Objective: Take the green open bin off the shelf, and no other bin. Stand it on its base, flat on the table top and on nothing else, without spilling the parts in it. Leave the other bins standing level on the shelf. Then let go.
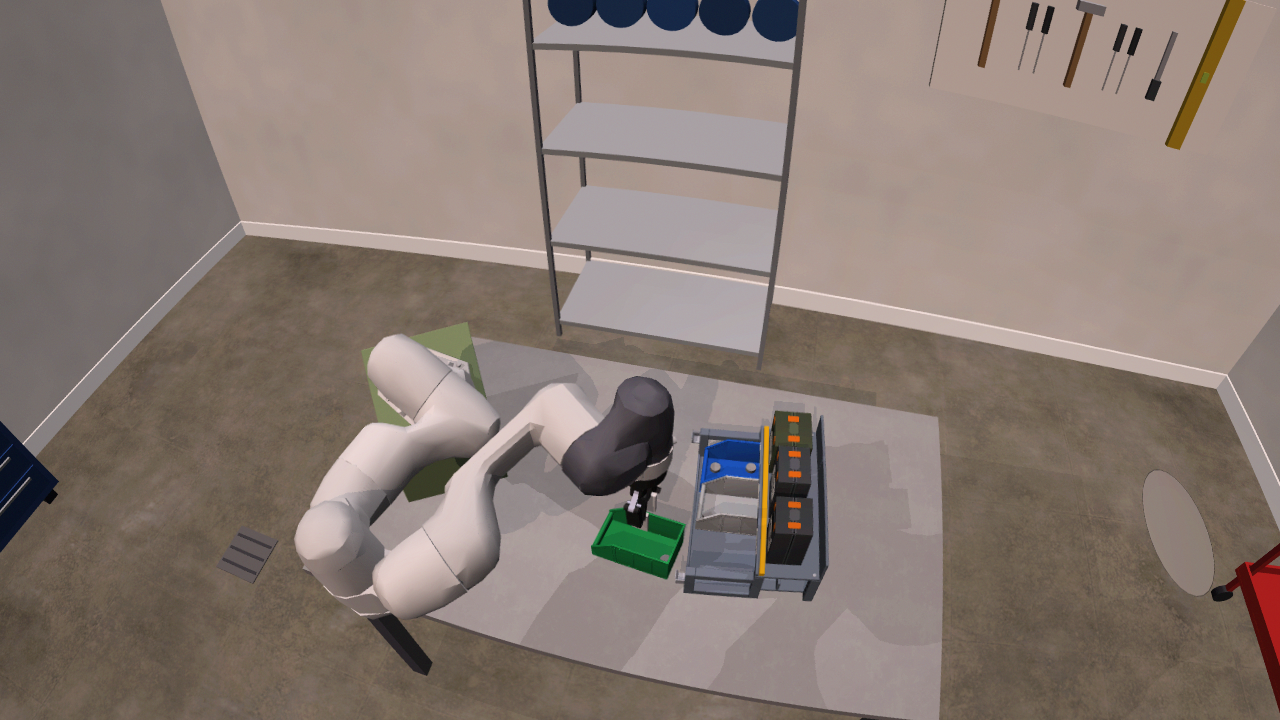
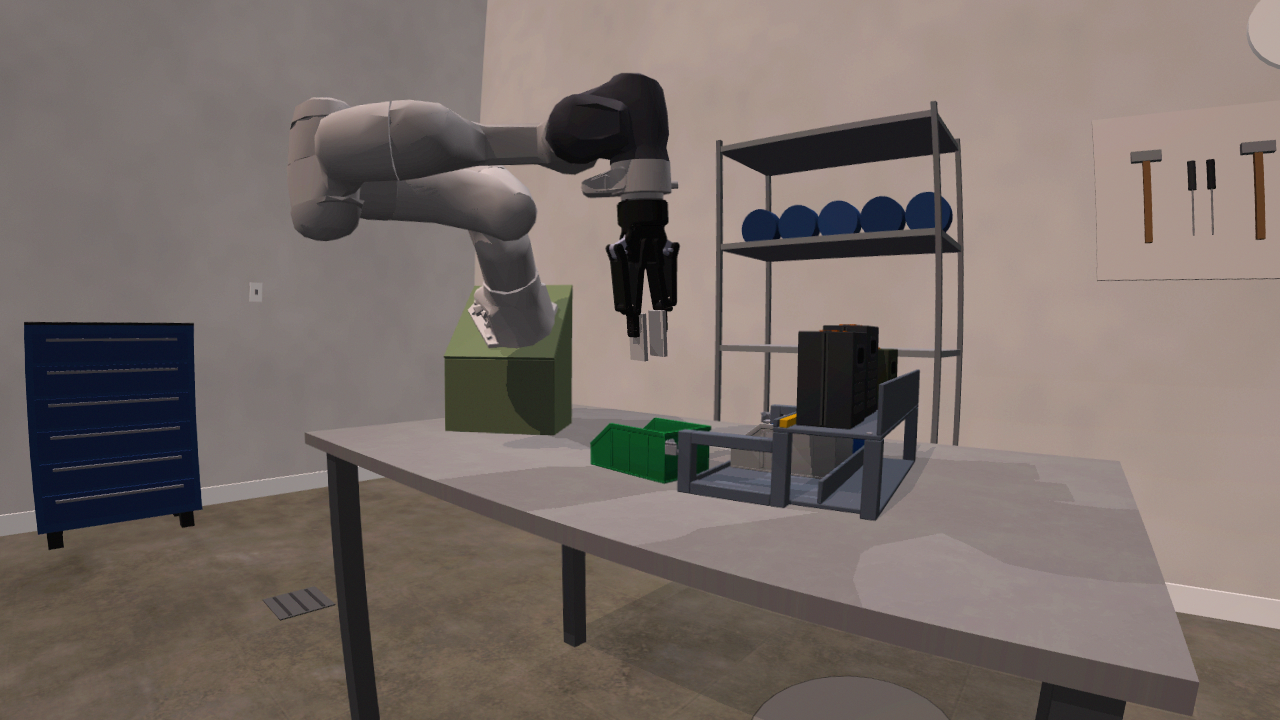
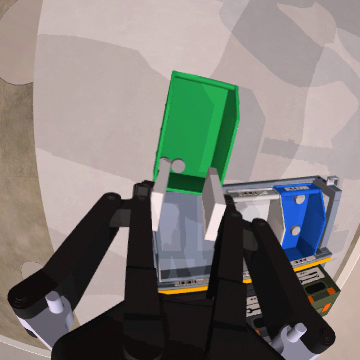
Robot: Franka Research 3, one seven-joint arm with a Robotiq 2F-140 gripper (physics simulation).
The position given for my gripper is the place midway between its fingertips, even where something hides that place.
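Note:
My gripper is at (image 2: pixel 649 357). A green open bin is at (image 2: pixel 640 452), (image 1: pixel 617 541) and (image 3: pixel 200 118). A blue bin is at (image 1: pixel 733 455) and (image 3: pixel 309 215); a light grey bin is at (image 1: pixel 733 501) and (image 3: pixel 265 203).

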